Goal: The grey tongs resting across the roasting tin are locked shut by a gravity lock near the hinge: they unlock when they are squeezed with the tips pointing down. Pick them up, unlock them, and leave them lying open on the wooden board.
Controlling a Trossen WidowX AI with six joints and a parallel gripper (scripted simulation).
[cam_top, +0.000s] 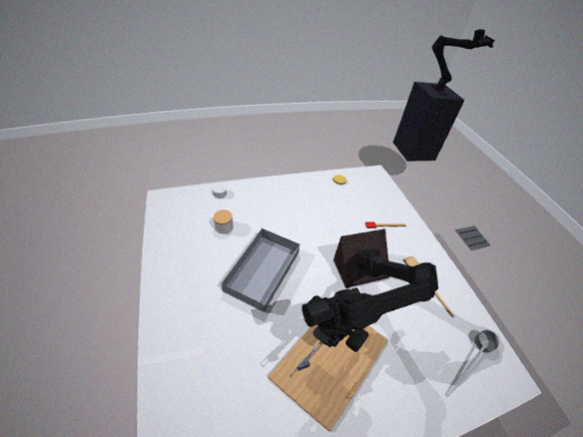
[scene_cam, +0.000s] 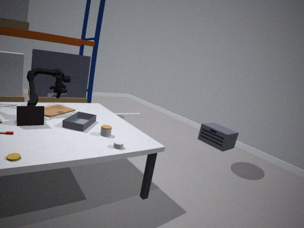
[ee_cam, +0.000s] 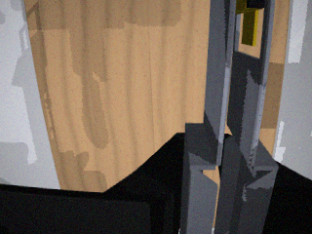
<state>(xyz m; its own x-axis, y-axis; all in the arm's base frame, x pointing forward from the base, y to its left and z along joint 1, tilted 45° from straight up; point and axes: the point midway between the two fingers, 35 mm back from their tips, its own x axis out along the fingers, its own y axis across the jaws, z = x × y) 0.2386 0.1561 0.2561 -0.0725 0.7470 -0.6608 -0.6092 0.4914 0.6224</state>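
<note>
Right now the wooden board is 20 mm behind my gripper tip, 30 mm to the left of it and 130 mm below it. Round my gripper tip: grey roasting tin (160 mm ahead, 340 mm to the right, 110 mm below); then yellow disc (320 mm behind, 860 mm to the right, 130 mm below); then red spatula (420 mm behind, 520 mm to the right, 130 mm below).
</note>
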